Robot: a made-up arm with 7 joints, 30 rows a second.
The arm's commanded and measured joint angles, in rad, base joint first. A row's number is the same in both.
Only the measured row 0 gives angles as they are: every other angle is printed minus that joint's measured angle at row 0.
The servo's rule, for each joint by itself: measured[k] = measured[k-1] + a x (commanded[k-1-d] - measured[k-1]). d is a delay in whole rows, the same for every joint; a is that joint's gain. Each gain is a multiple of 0.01, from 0.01 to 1. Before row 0 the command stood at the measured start. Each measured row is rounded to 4 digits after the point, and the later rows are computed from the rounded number. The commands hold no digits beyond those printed.
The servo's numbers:
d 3
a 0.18 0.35 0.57 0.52 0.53 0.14 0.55
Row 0, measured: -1.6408, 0.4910, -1.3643, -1.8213, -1.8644, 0.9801, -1.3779
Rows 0 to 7, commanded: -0.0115, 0.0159, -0.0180, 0.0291, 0.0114, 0.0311, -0.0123; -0.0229, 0.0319, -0.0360, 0.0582, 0.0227, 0.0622, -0.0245; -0.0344, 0.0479, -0.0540, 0.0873, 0.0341, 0.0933, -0.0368; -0.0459, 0.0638, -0.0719, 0.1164, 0.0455, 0.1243, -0.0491; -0.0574, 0.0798, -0.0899, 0.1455, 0.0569, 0.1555, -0.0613; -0.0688, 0.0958, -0.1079, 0.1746, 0.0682, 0.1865, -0.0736; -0.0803, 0.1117, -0.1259, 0.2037, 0.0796, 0.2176, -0.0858; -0.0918, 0.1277, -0.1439, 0.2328, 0.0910, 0.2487, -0.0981
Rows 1 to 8, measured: 0.0000, 0.0000, 0.0000, 0.0000, 0.0000, 0.0000, 0.0000; 0.0000, 0.0000, 0.0000, 0.0000, 0.0000, 0.0000, 0.0000; 0.0000, 0.0000, 0.0000, 0.0000, 0.0000, 0.0000, 0.0000; -0.0021, 0.0056, -0.0103, 0.0151, 0.0060, 0.0044, -0.0068; -0.0058, 0.0148, -0.0249, 0.0375, 0.0149, 0.0125, -0.0165; -0.0109, 0.0264, -0.0415, 0.0634, 0.0251, 0.0238, -0.0277; -0.0172, 0.0395, -0.0588, 0.0910, 0.0359, 0.0379, -0.0395; -0.0244, 0.0536, -0.0765, 0.1193, 0.0470, 0.0544, -0.0515
